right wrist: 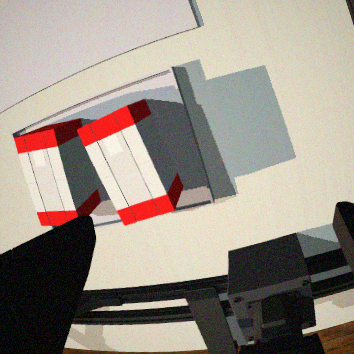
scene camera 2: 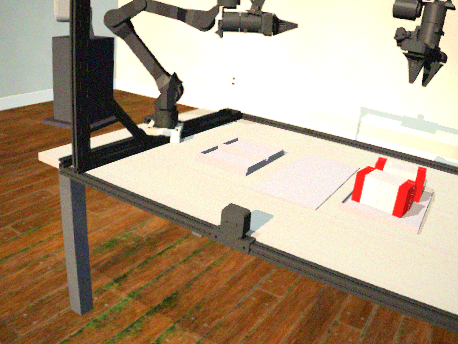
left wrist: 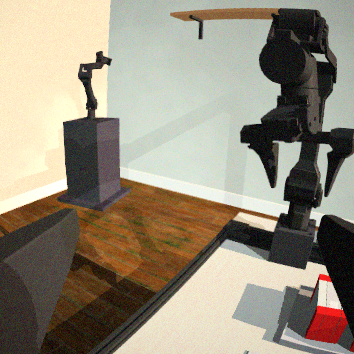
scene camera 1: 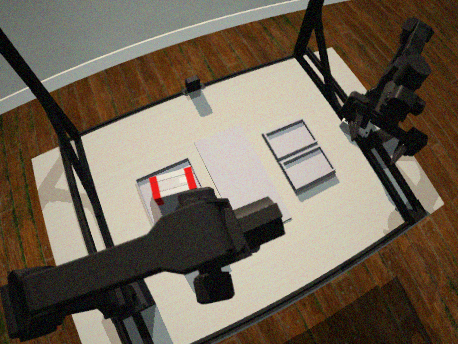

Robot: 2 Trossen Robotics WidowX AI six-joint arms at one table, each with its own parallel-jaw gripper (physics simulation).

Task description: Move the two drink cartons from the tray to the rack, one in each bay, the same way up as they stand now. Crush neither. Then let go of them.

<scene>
The left gripper (scene camera 1: 372, 152) is open, with nothing in its grasp. The right gripper (scene camera 2: 417, 85) is open, holding nothing.
</scene>
